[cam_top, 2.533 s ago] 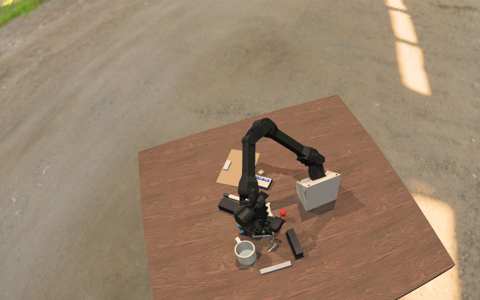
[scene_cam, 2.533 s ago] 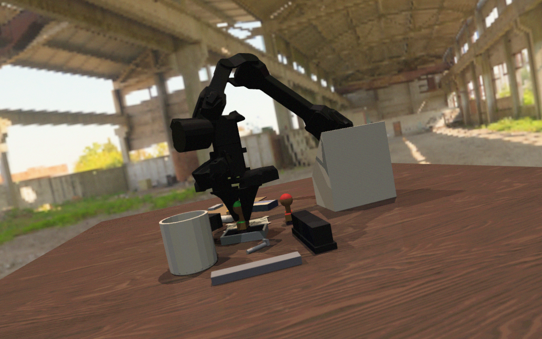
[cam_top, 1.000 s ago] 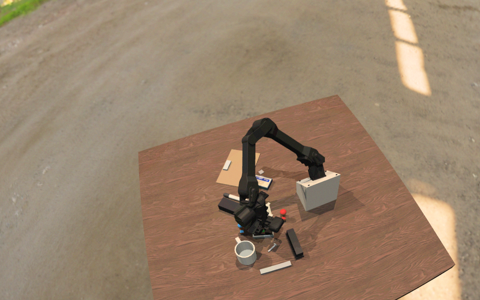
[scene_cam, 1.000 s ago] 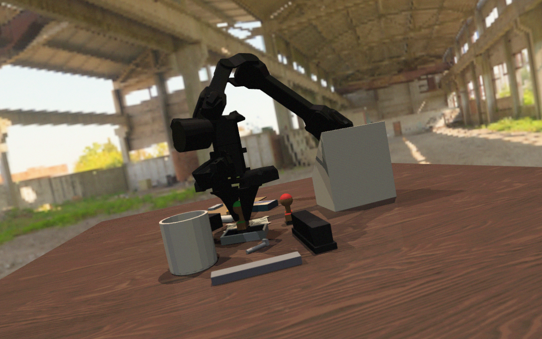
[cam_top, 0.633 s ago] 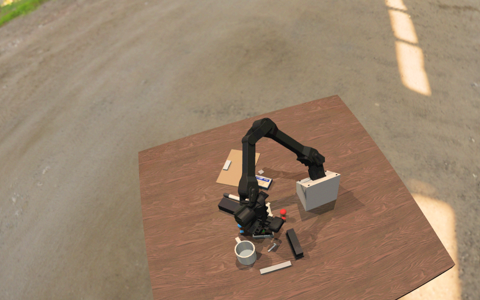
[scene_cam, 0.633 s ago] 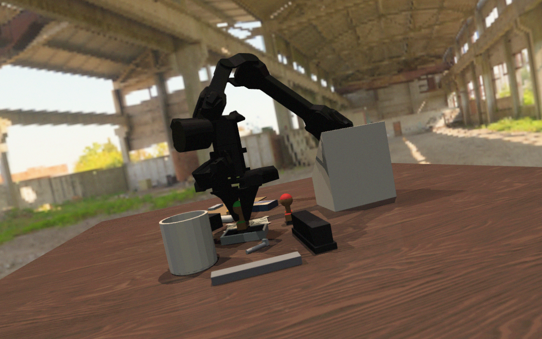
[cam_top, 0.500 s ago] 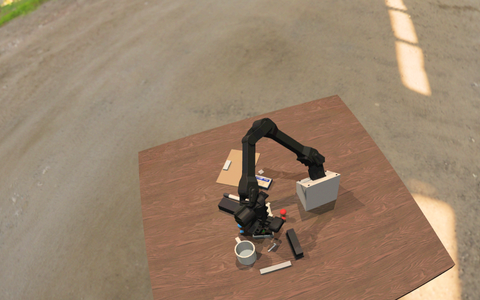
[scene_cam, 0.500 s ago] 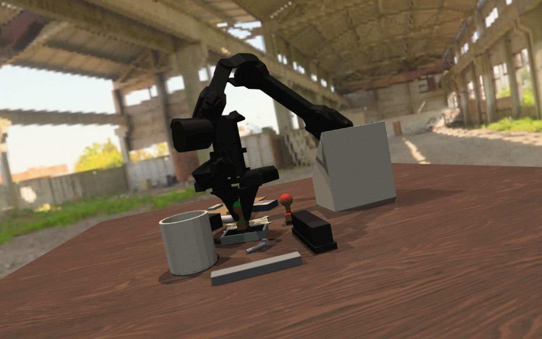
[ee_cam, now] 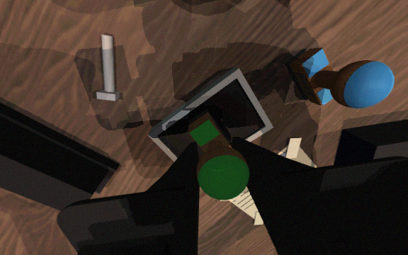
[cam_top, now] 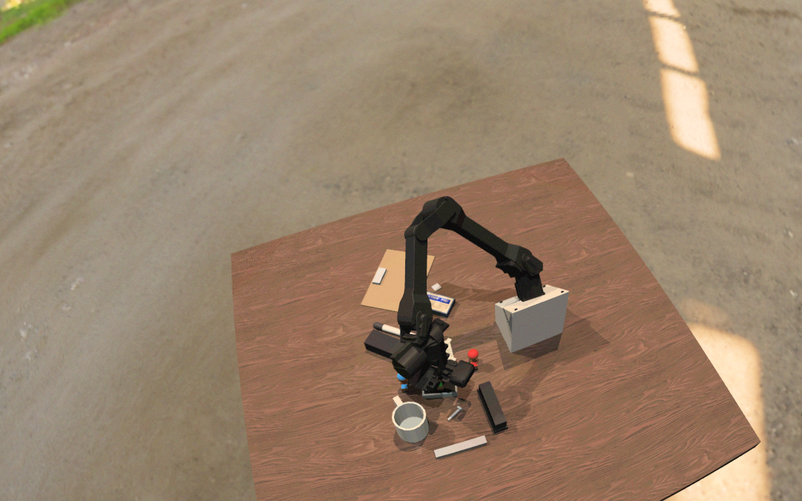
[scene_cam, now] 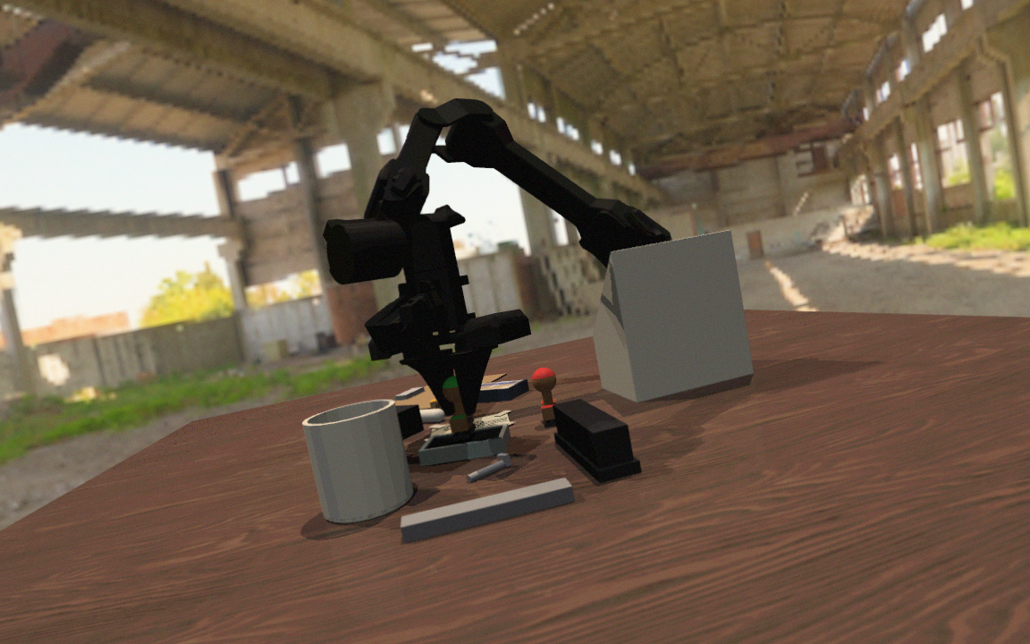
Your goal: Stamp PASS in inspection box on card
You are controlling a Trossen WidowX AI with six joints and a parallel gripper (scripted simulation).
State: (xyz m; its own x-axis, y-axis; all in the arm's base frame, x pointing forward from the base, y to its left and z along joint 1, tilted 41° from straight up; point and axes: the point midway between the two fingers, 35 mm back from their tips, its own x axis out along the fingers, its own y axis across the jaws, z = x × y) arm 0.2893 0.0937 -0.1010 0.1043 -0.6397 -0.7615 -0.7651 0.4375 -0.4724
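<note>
Right now the ink pad is 40 mm below my gripper tip. Round my gripper tip: bolt: 90 mm to the left, 40 mm below, 30 mm behind; blue-knobbed stamp: 90 mm ahead, 30 mm to the right, 20 mm below; green-knobbed stamp: right at my gripper tip.
</note>
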